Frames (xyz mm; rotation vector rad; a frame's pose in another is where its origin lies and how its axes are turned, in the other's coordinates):
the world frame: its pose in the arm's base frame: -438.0 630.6 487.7 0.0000 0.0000 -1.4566
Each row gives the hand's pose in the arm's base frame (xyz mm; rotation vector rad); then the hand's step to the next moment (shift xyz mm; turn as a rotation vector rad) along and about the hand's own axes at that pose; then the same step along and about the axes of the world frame.
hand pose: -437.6 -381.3 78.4 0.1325 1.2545 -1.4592
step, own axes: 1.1 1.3 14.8 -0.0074 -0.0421 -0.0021
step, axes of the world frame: 12.1 7.3 4.7 -0.0006 -0.0311 0.0294
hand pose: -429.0 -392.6 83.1 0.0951 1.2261 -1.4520
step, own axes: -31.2 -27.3 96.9 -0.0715 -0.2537 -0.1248
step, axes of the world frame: 57.3 37.0 80.3 -0.1057 -0.2300 0.1449
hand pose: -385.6 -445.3 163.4 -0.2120 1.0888 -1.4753
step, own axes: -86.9 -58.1 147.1 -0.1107 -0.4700 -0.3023
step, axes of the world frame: 16.9 81.7 160.0 -0.2181 -0.4780 0.2202
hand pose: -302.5 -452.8 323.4 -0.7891 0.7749 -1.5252
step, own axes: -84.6 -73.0 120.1 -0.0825 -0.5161 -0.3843
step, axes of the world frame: -77.9 76.5 122.4 -0.2081 -0.5756 0.2151
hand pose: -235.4 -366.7 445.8 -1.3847 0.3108 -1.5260
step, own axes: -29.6 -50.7 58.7 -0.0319 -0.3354 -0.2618
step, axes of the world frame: -68.1 28.3 38.1 -0.1141 -0.3832 0.1490
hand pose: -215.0 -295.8 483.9 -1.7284 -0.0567 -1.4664
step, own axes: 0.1 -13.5 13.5 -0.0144 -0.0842 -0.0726
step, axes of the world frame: -16.3 5.5 8.2 -0.0283 -0.1037 0.0318
